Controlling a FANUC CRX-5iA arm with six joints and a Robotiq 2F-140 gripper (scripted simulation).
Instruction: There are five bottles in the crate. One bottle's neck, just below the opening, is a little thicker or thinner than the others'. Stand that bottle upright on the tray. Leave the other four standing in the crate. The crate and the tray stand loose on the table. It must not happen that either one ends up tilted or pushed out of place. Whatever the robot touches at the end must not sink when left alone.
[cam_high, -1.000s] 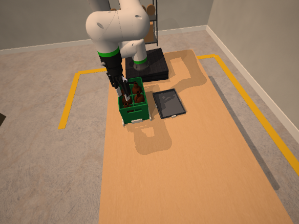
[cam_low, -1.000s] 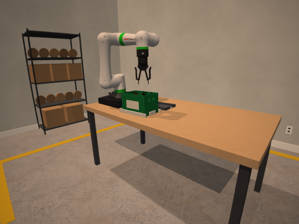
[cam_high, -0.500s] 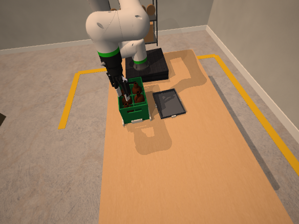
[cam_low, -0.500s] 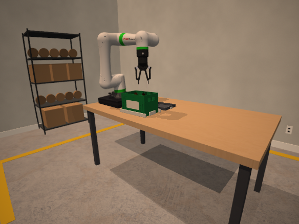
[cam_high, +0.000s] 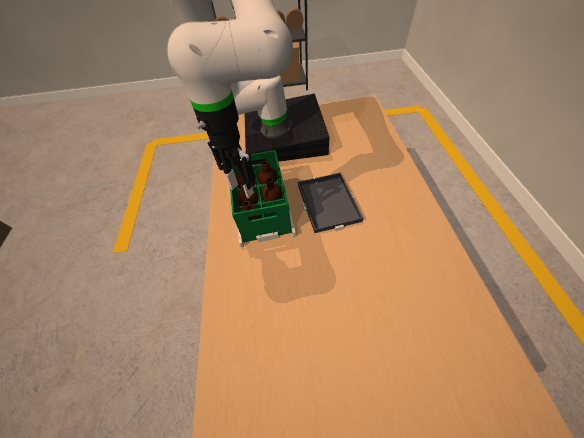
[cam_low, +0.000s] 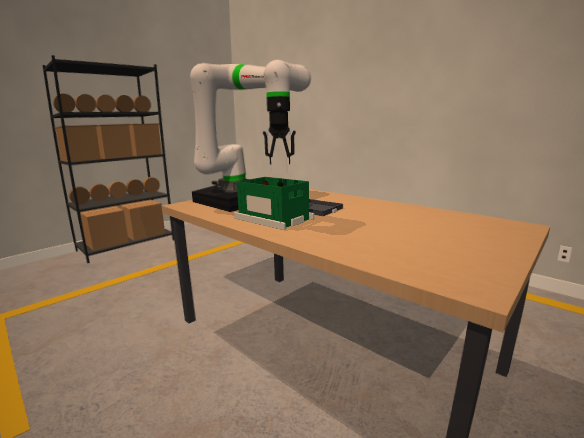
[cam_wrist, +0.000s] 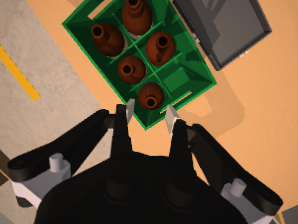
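Right now the green crate is 90 mm behind my hand, 50 mm to the left of it and 170 mm below it. The rest, counted from my hand: dark grey tray 50 mm behind, 310 mm to the left, 240 mm below; glass bottle 180 mm behind, 90 mm to the left, 170 mm below.
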